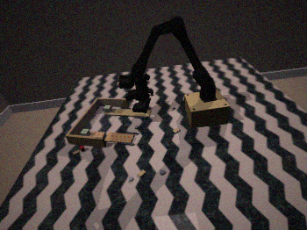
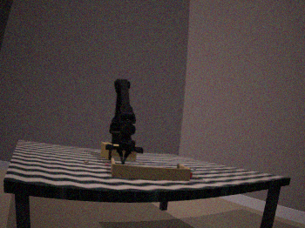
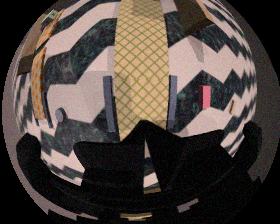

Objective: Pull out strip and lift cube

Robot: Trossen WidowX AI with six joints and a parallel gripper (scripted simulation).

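The pink block is 90 mm to the right of my gripper tip. Round my gripper tip: red piece (310 mm ahead, 190 mm to the left).
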